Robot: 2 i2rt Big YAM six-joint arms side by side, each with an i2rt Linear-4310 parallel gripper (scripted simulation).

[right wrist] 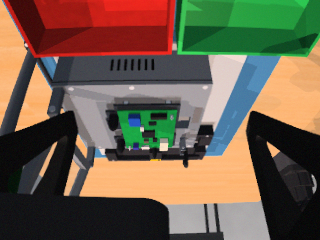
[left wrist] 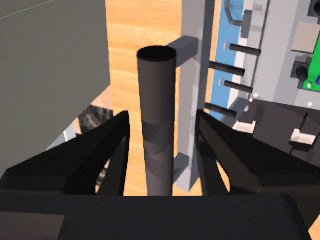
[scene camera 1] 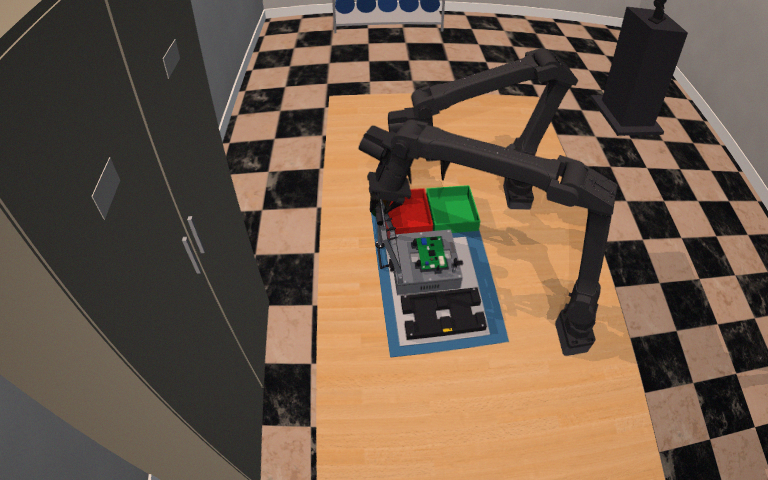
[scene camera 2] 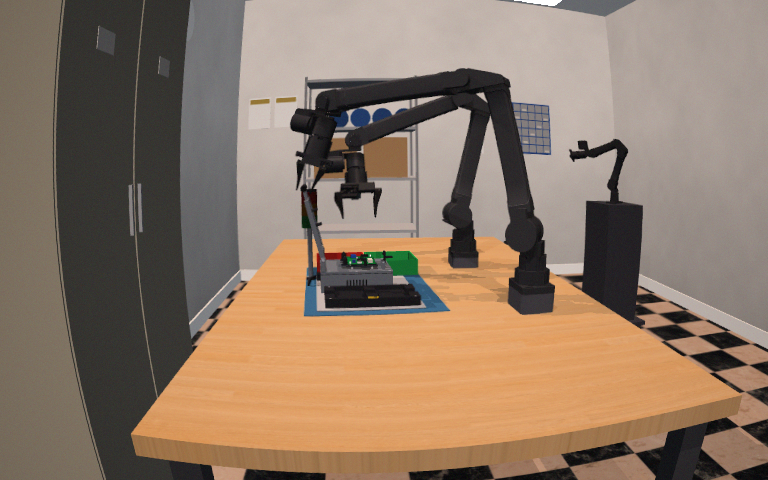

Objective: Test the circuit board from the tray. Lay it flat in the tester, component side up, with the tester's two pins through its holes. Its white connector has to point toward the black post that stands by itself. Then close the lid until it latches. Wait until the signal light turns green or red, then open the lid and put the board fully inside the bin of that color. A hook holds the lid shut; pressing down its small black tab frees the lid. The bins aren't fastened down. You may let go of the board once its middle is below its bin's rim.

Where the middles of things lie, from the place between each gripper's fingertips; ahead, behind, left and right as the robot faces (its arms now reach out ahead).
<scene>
I see my left gripper (scene camera 1: 377, 211) 2 cm past the clear lid (scene camera 1: 383, 220) and 8 cm above it. From my left hand the other things lie so: green bin (scene camera 1: 456, 204) (26 cm behind, 18 cm to the right, 25 cm below); then green circuit board (scene camera 1: 431, 252) (15 cm behind, 1 cm to the left, 19 cm below); then red bin (scene camera 1: 415, 211) (11 cm behind, 19 cm to the right, 25 cm below).
My right hand (scene camera 2: 359, 217) is 60 mm short of the red bin, 10 mm to the left of it and 160 mm above it. From my right hand the other things lie so: green bin: 90 mm behind, 160 mm below; then clear lid: 140 mm ahead, 190 mm to the left, 10 mm above; then green circuit board: 20 mm ahead, 190 mm to the left, 100 mm below.
</scene>
